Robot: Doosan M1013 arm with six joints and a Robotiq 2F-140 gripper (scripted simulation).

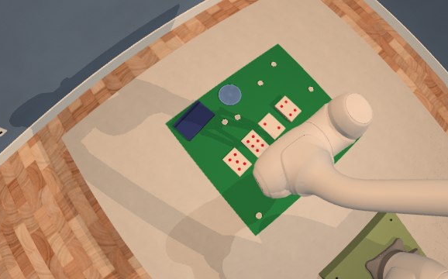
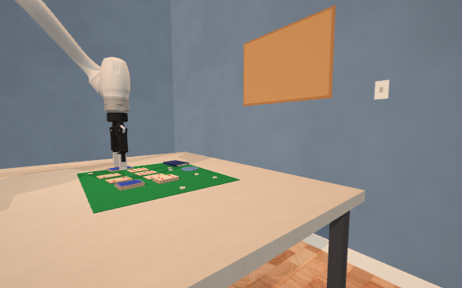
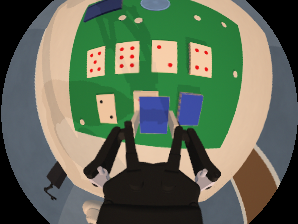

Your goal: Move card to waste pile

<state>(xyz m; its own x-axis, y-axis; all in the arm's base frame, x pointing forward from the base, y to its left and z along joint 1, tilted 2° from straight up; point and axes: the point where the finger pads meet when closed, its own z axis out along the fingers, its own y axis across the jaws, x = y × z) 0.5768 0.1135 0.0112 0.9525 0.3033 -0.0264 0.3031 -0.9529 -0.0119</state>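
Right now my hand is 50 mm past the black-pip card, 130 mm to the right of it and 80 mm above it. Round my hand: green mat (130 mm ahead, 30 mm to the left, 100 mm below).
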